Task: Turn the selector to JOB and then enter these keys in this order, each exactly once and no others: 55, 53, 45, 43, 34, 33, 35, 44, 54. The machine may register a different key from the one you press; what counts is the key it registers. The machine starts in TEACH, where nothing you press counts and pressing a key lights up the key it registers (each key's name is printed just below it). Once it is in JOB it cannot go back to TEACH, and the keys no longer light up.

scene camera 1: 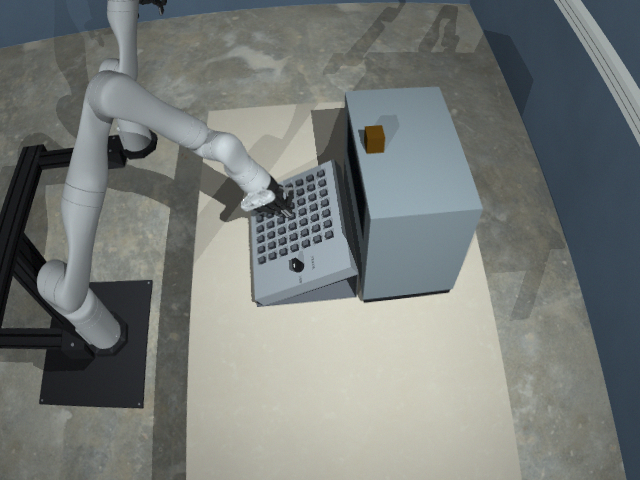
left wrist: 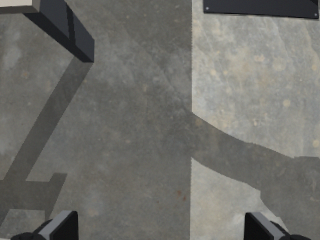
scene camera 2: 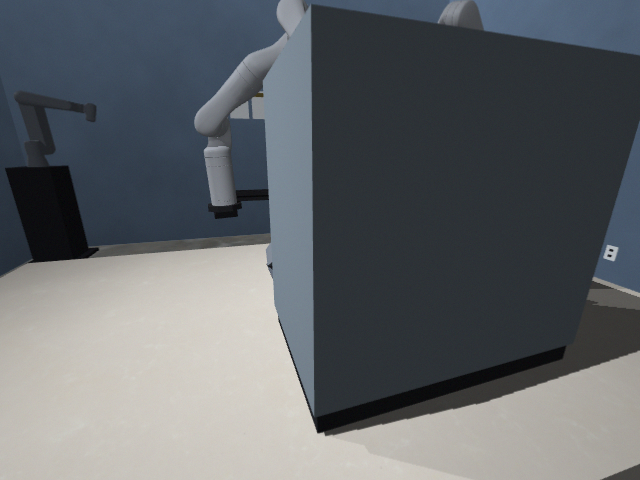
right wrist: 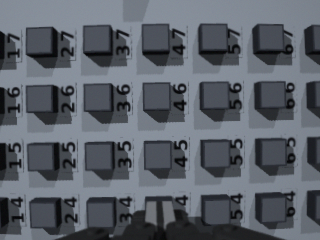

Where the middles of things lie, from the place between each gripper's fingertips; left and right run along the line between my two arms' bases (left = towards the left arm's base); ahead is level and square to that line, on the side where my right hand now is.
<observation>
Right now the sloped grey key panel (scene camera 1: 333, 260) is 4 cm ahead of my right hand (scene camera 1: 289, 213), 5 cm to the right of it and 6 cm below it.
Now: left hand 53 cm short of the sloped grey key panel, 84 cm to the left of it and 23 cm above it.
</observation>
